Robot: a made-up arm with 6 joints. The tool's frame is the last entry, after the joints. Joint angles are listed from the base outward.
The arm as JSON. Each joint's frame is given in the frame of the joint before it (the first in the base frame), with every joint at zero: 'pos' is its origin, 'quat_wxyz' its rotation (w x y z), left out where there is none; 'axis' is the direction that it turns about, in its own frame. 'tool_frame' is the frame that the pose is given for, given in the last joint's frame.
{
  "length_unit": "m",
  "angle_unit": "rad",
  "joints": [
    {
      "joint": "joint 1",
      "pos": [
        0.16,
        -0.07,
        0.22
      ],
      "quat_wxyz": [
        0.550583,
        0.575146,
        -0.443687,
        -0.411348
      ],
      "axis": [
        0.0,
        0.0,
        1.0
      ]
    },
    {
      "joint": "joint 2",
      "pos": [
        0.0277,
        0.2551,
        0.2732
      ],
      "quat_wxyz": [
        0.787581,
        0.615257,
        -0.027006,
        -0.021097
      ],
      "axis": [
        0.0,
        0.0,
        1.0
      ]
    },
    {
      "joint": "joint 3",
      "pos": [
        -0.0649,
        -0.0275,
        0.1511
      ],
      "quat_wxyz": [
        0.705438,
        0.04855,
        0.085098,
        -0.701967
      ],
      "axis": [
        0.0,
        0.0,
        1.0
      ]
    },
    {
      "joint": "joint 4",
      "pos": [
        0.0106,
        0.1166,
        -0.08
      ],
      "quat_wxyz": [
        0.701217,
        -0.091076,
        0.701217,
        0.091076
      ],
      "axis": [
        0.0,
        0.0,
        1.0
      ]
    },
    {
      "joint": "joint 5",
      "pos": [
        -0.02,
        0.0,
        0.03
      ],
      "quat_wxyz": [
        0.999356,
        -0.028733,
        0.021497,
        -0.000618
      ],
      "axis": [
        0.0,
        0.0,
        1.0
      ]
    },
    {
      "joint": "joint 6",
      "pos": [
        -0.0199,
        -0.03,
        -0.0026
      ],
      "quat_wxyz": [
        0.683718,
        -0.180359,
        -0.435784,
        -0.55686
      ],
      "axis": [
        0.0,
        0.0,
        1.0
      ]
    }
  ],
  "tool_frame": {
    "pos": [
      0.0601,
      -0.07,
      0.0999
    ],
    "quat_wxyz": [
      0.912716,
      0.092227,
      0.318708,
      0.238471
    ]
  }
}
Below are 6 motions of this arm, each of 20 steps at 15 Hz.
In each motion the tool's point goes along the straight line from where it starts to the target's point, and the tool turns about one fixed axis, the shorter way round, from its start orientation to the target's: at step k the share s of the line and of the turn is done. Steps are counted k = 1, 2, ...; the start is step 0. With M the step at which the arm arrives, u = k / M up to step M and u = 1 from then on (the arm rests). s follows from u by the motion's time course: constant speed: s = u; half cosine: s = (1 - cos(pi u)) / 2; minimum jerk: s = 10 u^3 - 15 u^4 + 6 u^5.
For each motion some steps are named. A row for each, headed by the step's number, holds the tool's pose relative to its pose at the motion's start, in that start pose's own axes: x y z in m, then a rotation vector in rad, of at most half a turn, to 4 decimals.
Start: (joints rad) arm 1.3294 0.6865 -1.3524 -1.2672 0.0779 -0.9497
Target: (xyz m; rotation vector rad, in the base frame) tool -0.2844 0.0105 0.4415 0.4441 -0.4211 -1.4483
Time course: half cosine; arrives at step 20
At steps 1, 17, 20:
1: -0.0007 -0.0008 -0.0019 0.0094 -0.0035 -0.0026
17: -0.1108 -0.1289 -0.2919 1.4443 -0.5444 -0.4058
20: -0.1172 -0.1364 -0.3088 1.5276 -0.5758 -0.4292

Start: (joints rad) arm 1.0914 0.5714 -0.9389 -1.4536 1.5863 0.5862
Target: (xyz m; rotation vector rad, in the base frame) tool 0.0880 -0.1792 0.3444 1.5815 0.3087 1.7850
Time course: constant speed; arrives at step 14
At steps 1, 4, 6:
1: -0.0096 0.0050 -0.0005 -0.0146 -0.0228 0.0445
4: -0.0383 0.0199 -0.0022 -0.0585 -0.0913 0.1781
6: -0.0574 0.0299 -0.0033 -0.0877 -0.1370 0.2671

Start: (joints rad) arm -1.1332 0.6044 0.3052 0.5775 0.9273 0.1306
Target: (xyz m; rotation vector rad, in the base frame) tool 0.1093 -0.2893 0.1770 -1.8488 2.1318 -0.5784
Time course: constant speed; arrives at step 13
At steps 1, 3, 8, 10, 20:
1: -0.0030 -0.0026 0.0019 -0.0094 0.0105 -0.0123
3: -0.0089 -0.0079 0.0057 -0.0283 0.0316 -0.0368
8: -0.0236 -0.0210 0.0152 -0.0755 0.0843 -0.0980
10: -0.0295 -0.0262 0.0190 -0.0944 0.1053 -0.1225
20: -0.0384 -0.0341 0.0247 -0.1228 0.1370 -0.1593

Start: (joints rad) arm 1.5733 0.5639 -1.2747 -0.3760 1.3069 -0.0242
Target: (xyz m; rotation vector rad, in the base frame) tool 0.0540 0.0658 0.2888 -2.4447 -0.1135 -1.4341
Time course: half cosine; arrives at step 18
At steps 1, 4, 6, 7, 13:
1: 0.0006 0.0011 -0.0006 0.0033 0.0027 0.0122
4: 0.0089 0.0168 -0.0092 0.0509 0.0422 0.1872
6: 0.0190 0.0359 -0.0197 0.1089 0.0902 0.4001
7: 0.0250 0.0472 -0.0259 0.1433 0.1186 0.5265
13: 0.0624 0.1178 -0.0646 0.3578 0.2962 1.3144

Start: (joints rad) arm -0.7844 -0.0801 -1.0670 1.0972 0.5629 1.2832
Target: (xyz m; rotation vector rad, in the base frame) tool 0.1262 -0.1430 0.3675 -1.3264 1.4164 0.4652
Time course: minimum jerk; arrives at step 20
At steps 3, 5, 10, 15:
3: 0.0029 -0.0001 0.0001 -0.0003 0.0047 0.0106
5: 0.0111 -0.0005 0.0005 -0.0013 0.0183 0.0414
10: 0.0536 -0.0025 0.0024 -0.0062 0.0886 0.2000
15: 0.0961 -0.0044 0.0042 -0.0111 0.1588 0.3586

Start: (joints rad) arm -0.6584 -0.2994 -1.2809 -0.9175 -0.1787 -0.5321
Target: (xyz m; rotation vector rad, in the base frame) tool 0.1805 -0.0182 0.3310 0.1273 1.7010 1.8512
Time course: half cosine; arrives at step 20
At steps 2, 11, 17, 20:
2: -0.0001 -0.0014 0.0014 0.0030 0.0058 -0.0047
11: -0.0026 -0.0341 0.0327 0.0709 0.1359 -0.1102
17: -0.0043 -0.0558 0.0535 0.1159 0.2222 -0.1802
20: -0.0045 -0.0591 0.0566 0.1226 0.2350 -0.1906

